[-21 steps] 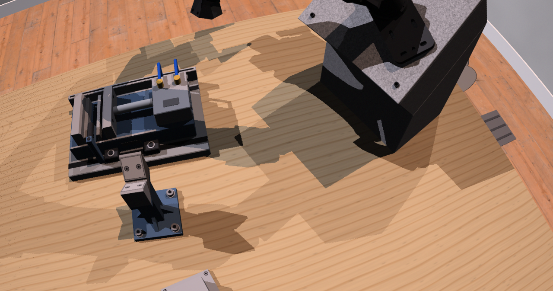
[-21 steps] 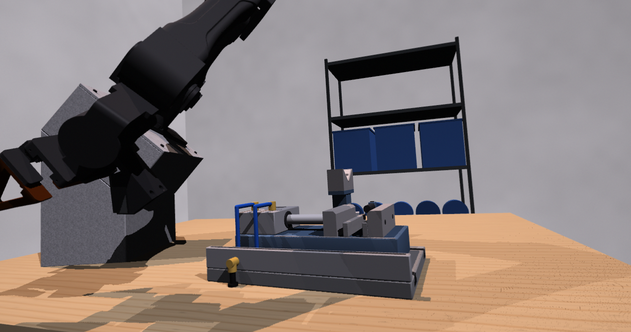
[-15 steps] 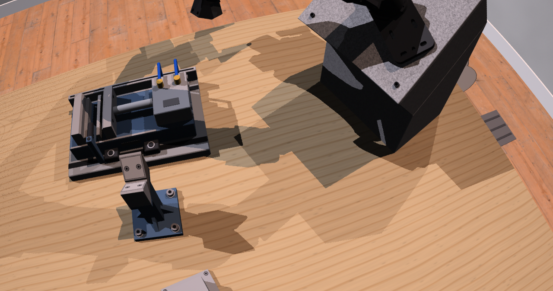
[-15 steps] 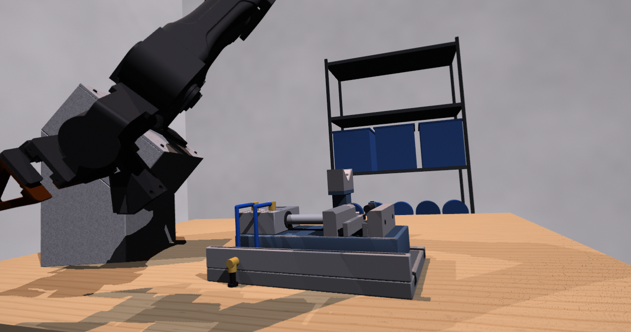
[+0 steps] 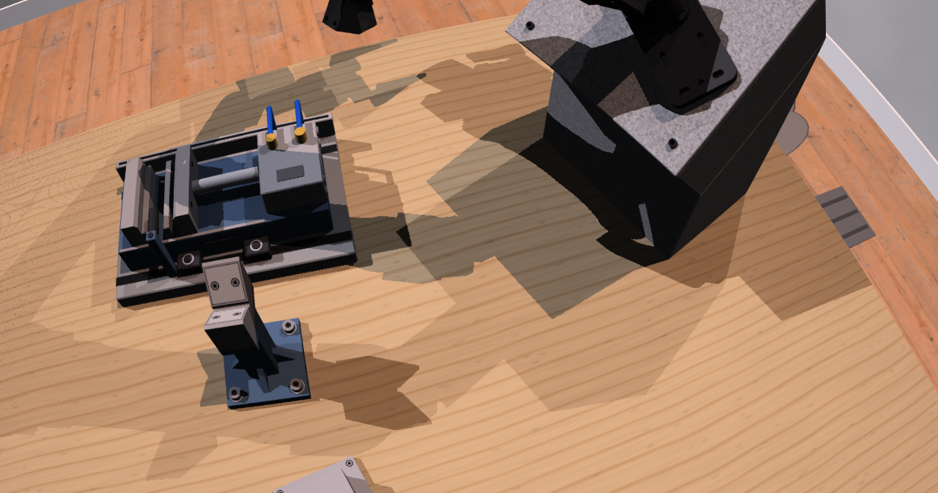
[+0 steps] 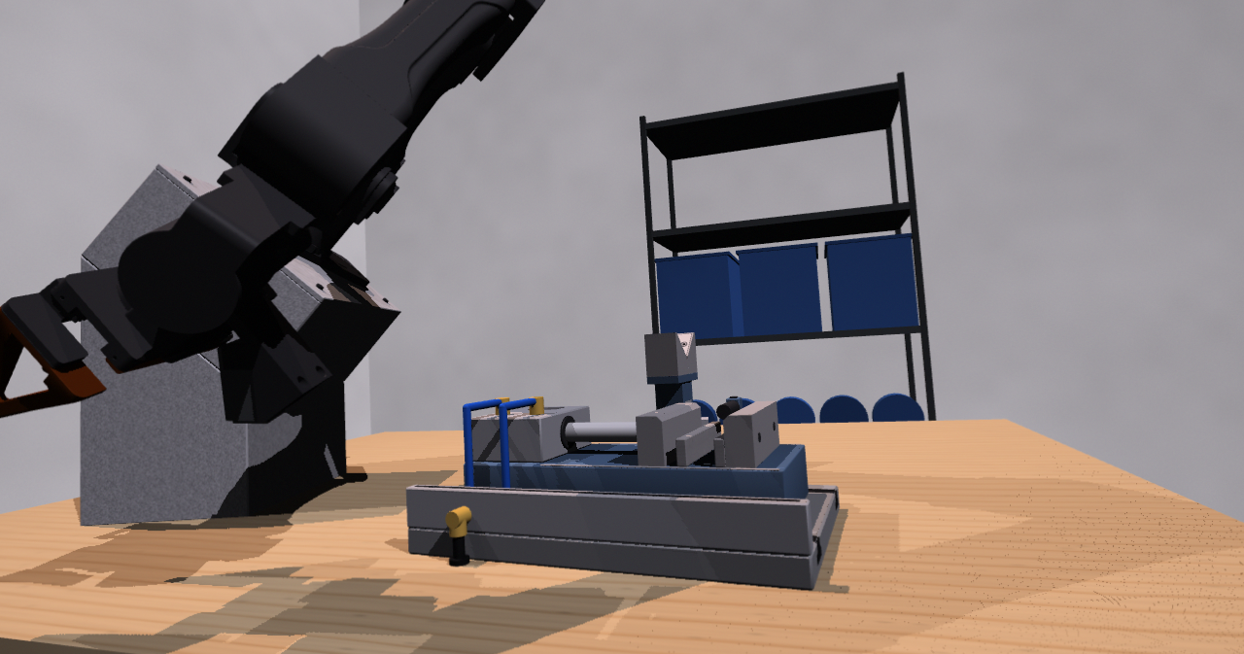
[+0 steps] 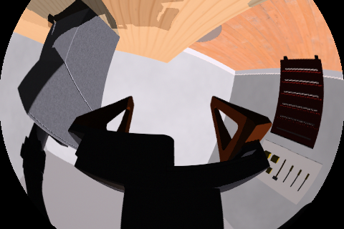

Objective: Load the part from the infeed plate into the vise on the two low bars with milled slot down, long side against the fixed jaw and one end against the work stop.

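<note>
Right now the grey part is 180 mm ahead of my hand, 620 mm to the left of it and 120 mm below it. Round my hand: moving jaw: 330 mm ahead, 280 mm to the left, 70 mm below; cylinder rod: 270 mm ahead, 270 mm to the left, 70 mm below; vise: 290 mm ahead, 270 mm to the left, 110 mm below.
</note>
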